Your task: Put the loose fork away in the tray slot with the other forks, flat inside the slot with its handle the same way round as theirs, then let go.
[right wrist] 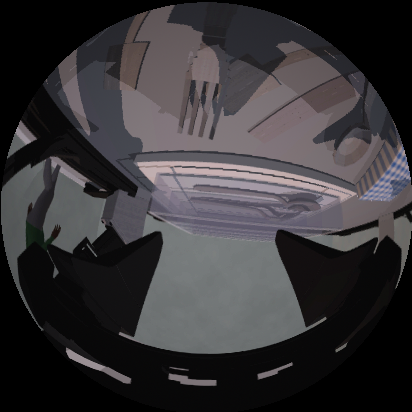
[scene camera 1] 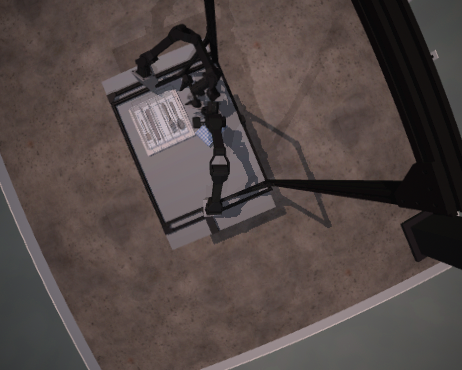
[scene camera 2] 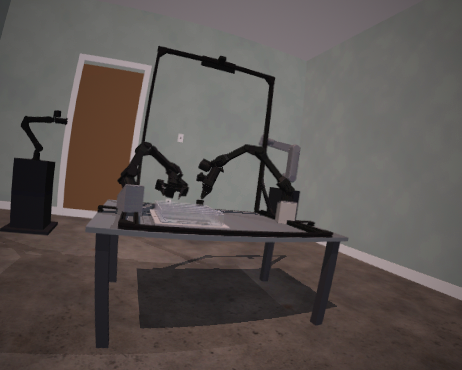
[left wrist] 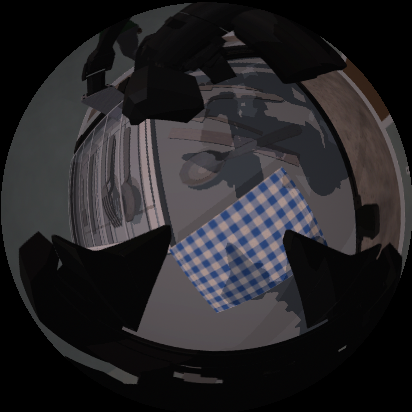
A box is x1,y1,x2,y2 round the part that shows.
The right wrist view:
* my right gripper: [17,229,400,411]
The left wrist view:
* my left gripper: [18,224,401,411]
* my right gripper: [121,12,235,124]
